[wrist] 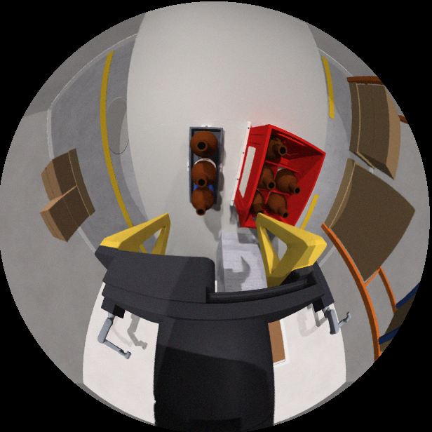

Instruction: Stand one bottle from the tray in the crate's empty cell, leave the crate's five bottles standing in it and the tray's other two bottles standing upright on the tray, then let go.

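Observation:
A dark grey tray (220,150) lies near the middle of the wrist view. Three brown bottles stand upright in a row on it: the far one (204,140), the middle one (204,171) and the near one (202,198). Right of the tray is a red crate (243,202) holding five brown bottles, among them a far one (275,149), one at the right (287,180) and a near one (276,204). The crate's far right cell is empty. My gripper (212,217) is open, with nothing between its yellow fingers, which show nearer than the tray and crate.
A light grey block (240,262) shows behind the right finger, near the crate's near end. A white strip (241,162) runs along the crate's left side. Cardboard boxes (65,220) (377,212) stand beyond the table on both sides, with an orange rail (352,270) at the right.

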